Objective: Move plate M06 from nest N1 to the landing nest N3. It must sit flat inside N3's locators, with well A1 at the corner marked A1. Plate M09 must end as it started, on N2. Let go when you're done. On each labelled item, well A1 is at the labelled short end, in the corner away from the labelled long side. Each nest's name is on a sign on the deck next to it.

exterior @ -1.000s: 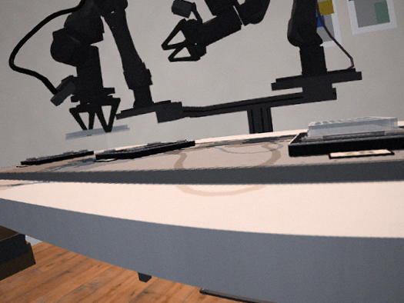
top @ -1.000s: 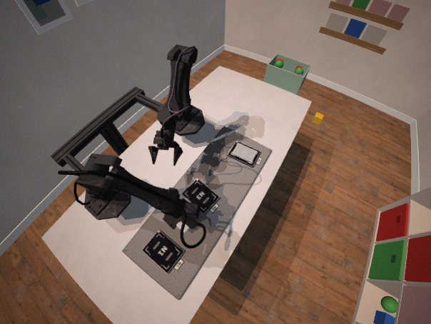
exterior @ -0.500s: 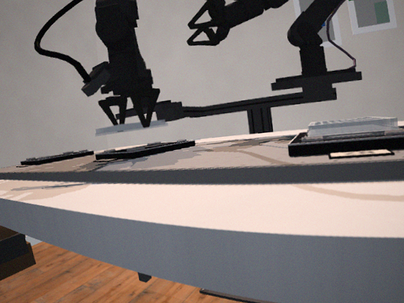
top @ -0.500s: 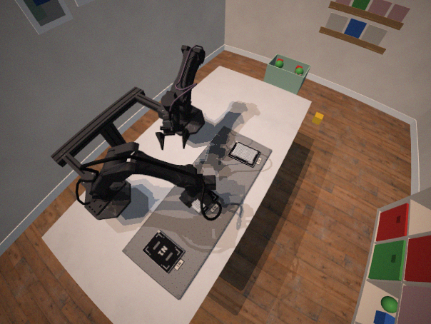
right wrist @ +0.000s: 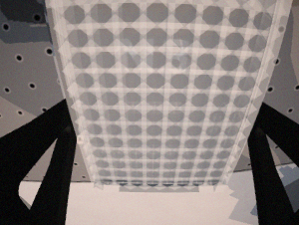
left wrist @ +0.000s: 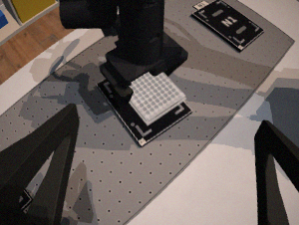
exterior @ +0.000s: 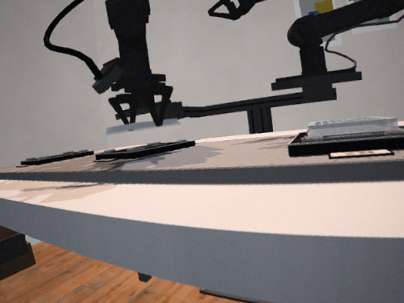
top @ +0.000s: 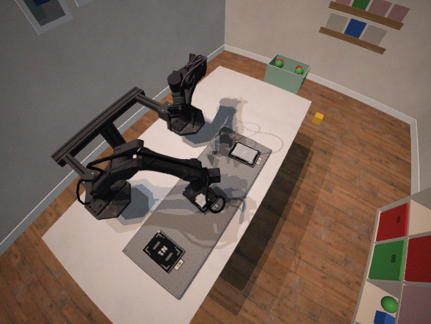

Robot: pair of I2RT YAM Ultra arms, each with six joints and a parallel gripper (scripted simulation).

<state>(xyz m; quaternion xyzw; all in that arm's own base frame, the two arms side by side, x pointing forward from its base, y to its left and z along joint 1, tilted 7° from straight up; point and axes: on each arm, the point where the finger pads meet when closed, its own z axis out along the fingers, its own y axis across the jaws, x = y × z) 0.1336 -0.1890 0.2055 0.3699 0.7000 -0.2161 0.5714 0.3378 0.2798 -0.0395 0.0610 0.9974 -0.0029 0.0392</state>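
My right hand is 1 cm short of the N3 nest and 5 cm above it. Also, from my right hand: plate 6 cm ahead, 36 cm to the left, 4 cm below.
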